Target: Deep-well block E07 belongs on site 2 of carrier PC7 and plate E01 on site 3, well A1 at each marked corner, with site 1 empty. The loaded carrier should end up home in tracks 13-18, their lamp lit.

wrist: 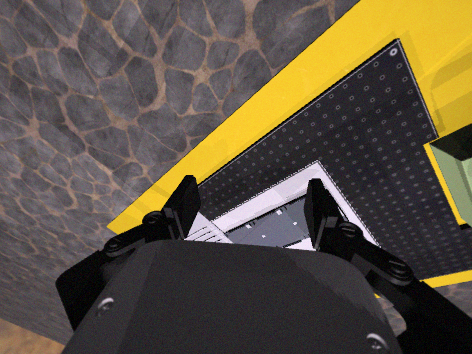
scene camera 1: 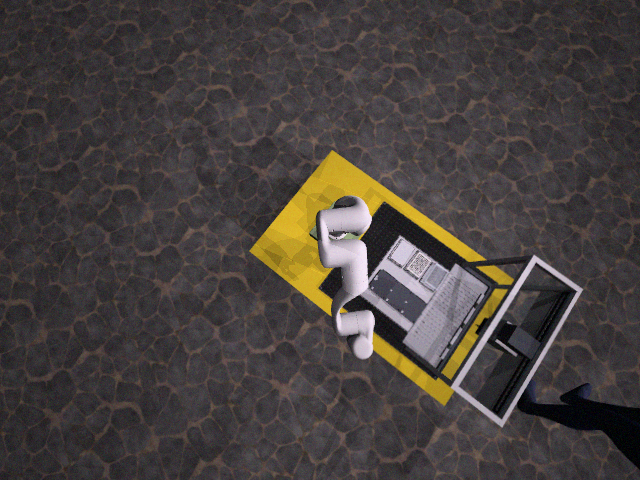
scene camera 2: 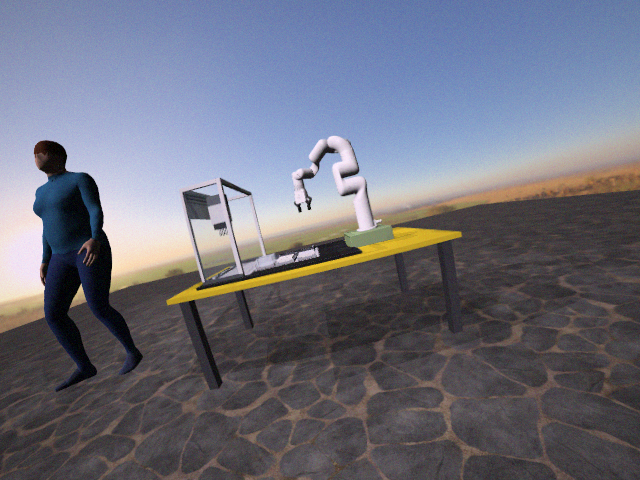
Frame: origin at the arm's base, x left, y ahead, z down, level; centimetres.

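Where they show: gripper, between the fingertips: (wrist: 250, 191) (scene camera 2: 304, 211); arm's base, origin of its link: (scene camera 2: 367, 229).
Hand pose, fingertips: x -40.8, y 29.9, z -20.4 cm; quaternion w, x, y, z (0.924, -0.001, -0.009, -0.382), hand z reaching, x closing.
Note:
Things, the pixels of their centre, and the offset from my fingertips. Level surfaces: height alone.
- dark grey carrier PC7, middle of its body: (wrist: 280, 230) (scene camera 1: 398, 295) (scene camera 2: 289, 253) dx +26.6, dy +18.5, dz +25.2 cm
- white-topped piece, middle of its body: (scene camera 2: 306, 253) (scene camera 1: 402, 253) dx +48.8, dy +9.2, dz +24.8 cm
- clear-looking plate, middle of its body: (scene camera 2: 266, 260) (scene camera 1: 435, 276) dx +46.1, dy +30.9, dz +23.4 cm
- pale grooved track deck, height of its surface: dz +26.6 cm
- yellow table, height of its surface: dz +27.9 cm
- black perforated mat, height of its surface: dz +26.6 cm
My gripper (scene camera 2: 304, 208) (wrist: 250, 191) is open and empty, high above the table; the arm hides it in the first scene view. The dark grey carrier PC7 (scene camera 1: 397, 296) (wrist: 275, 227) lies flat on a white board; its sites look bare in the first scene view, and my gripper body hides part of it in the wrist view. Beside it stand a white-topped piece (scene camera 1: 402, 253), a block with a grid of dark wells (scene camera 1: 419, 264) and a clear-looking plate (scene camera 1: 435, 277) in a row. Their labels are illegible. The pale grooved track deck (scene camera 1: 439, 325) (wrist: 207, 231) adjoins the board. No lit lamp can be made out.
A tall white-framed gantry (scene camera 1: 476, 352) (scene camera 2: 235, 246) rises at the deck's far end, with a hanging head (scene camera 2: 217, 211). The arm's green base (scene camera 2: 369, 236) (wrist: 450, 170) stands on the yellow table (scene camera 1: 330, 173) (scene camera 2: 429, 235). A black perforated mat (wrist: 350, 120) lies under the board. A person (scene camera 2: 69, 217) is near the gantry end.

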